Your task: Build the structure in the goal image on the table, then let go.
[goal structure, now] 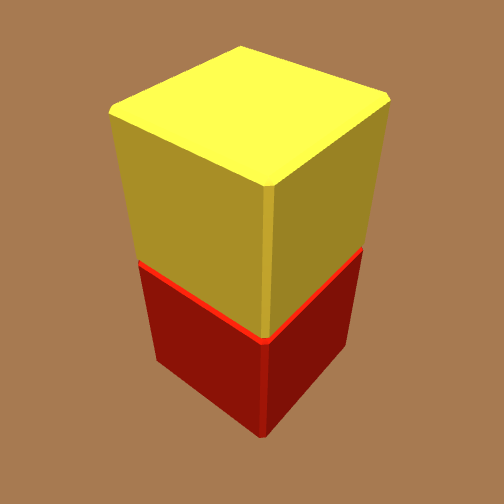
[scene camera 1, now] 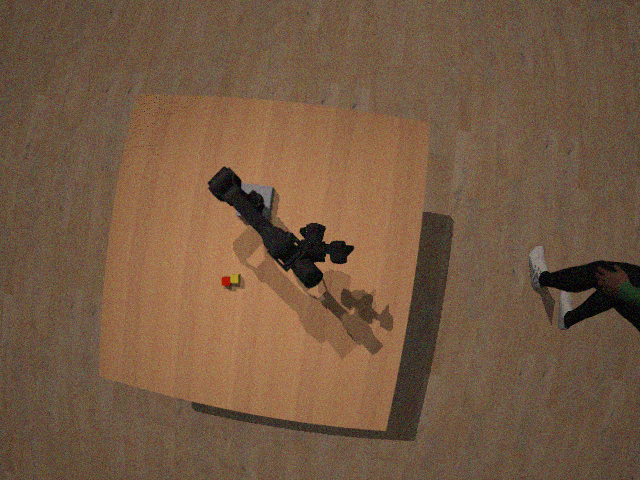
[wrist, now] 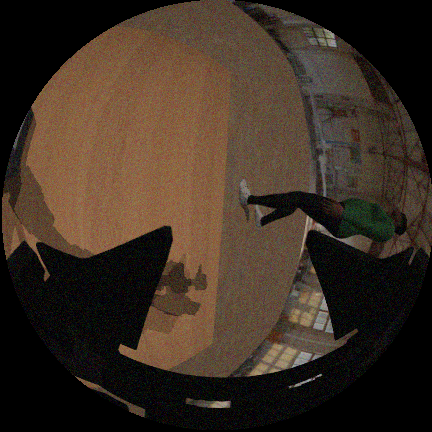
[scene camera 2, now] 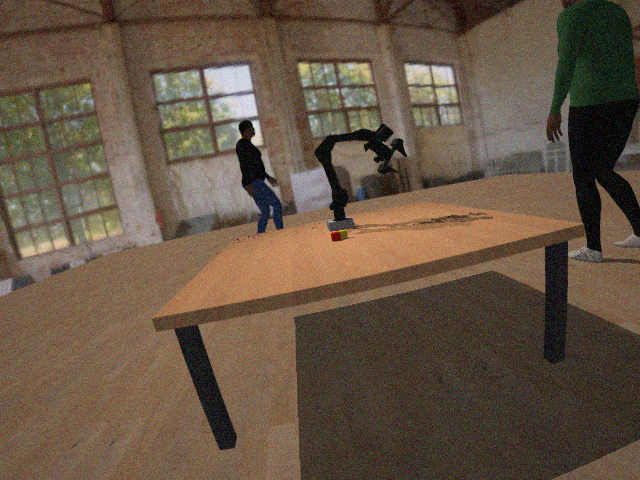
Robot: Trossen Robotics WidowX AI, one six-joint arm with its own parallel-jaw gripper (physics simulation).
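A small red block and a small yellow block sit side by side on the table, close together and apparently touching. In scene camera 2 they stand in front of the arm's base. The blocks do not show in the wrist view. My gripper is open and empty, high above the table and well away from the blocks. In the wrist view its two black fingers stand wide apart.
The grey arm base stands on the table behind the blocks. The black arm reaches away from them and casts a shadow. A person in green stands beyond the table edge. Another person in a black top stands behind the table.
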